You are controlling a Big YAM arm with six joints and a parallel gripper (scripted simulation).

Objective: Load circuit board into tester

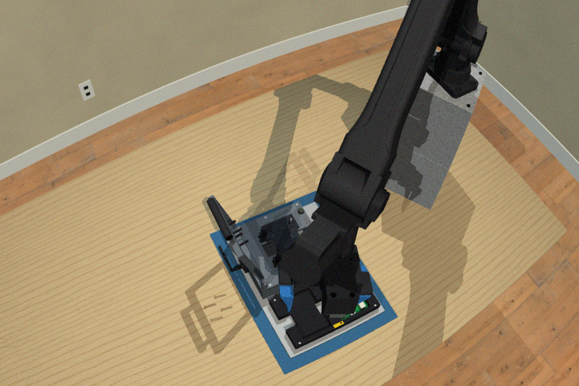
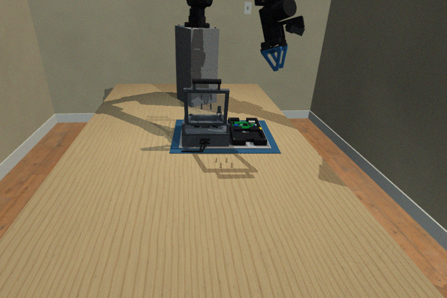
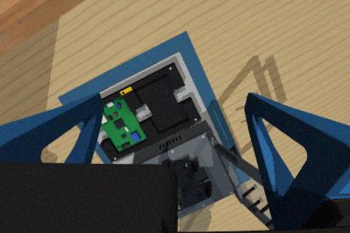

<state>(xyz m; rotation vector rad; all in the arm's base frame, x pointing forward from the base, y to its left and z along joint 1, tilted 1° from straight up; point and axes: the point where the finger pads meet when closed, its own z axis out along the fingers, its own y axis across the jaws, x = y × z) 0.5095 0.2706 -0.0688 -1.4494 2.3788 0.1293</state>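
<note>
The green circuit board is 28 cm below my hand, 14 cm behind it and 7 cm to the right of it. The rest, counted from my hand: grey tester: 21 cm to the right, 19 cm below, 5 cm behind; black latch hook: 21 cm below, 18 cm to the right, 15 cm behind; lid: 25 cm to the right, 12 cm below, 4 cm ahead.
</note>
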